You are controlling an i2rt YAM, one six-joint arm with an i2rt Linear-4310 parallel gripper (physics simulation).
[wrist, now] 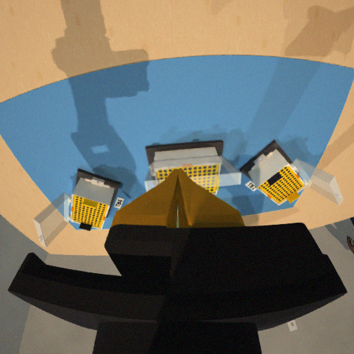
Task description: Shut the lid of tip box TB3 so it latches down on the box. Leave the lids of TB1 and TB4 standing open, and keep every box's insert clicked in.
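Observation:
TB3 (187,154) is the middle box; its label does not show. Its clear lid (231,175) lies across the front part, over the yellow insert (212,187), and sticks out on both sides. It looks tilted over the box; I cannot tell whether any edge is latched. My gripper (177,175) is shut and empty, its tips overlapping TB3's front half in view; contact is unclear. TB4 (95,188) is at left, its clear lid (51,220) standing open. TB1 (274,161) is at right, its clear lid (322,182) also open. Both yellow inserts (89,212) (281,186) sit in their boxes.
The boxes stand on a blue mat (200,95) on a wooden table (200,30). Arm shadows fall across the mat's left and right. TB4 and TB1 stand either side of TB3, their open lids extending outward. The gripper body hides the near table edge.

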